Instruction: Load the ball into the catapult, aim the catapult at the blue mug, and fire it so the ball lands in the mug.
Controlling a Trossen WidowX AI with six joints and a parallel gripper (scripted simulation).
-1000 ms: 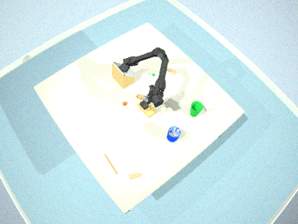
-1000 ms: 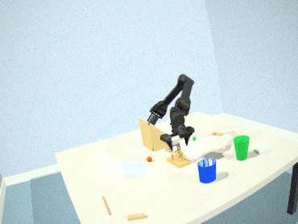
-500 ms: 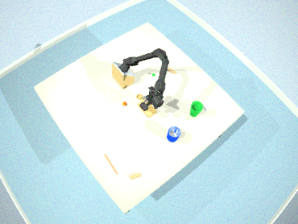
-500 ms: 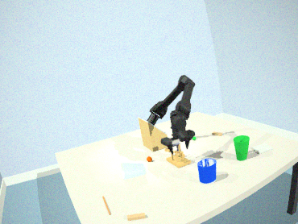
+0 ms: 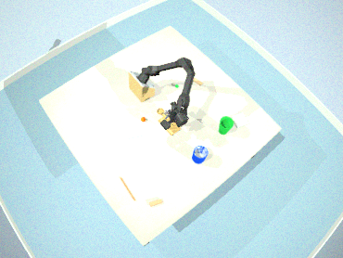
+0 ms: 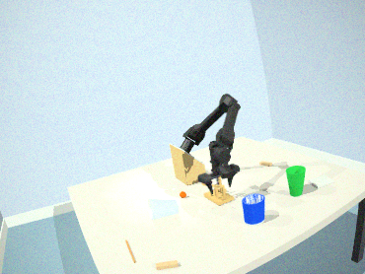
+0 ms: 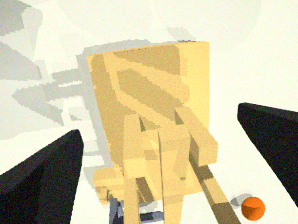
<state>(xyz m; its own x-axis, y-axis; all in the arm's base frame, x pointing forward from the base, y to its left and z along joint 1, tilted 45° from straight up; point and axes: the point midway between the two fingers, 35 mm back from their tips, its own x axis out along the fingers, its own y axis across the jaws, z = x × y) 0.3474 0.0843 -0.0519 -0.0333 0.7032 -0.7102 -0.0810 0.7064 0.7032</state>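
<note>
Right now the orange ball is 16 cm behind my gripper tip, 13 cm to the right of it and 3 cm below it. Also, from my gripper tip: green mug (28 cm to the left, 21 cm ahead, 2 cm below); blue mug (27 cm ahead, 2 cm below, 1 cm to the left); wooden catapult (7 cm behind, 1 cm to the left).
</note>
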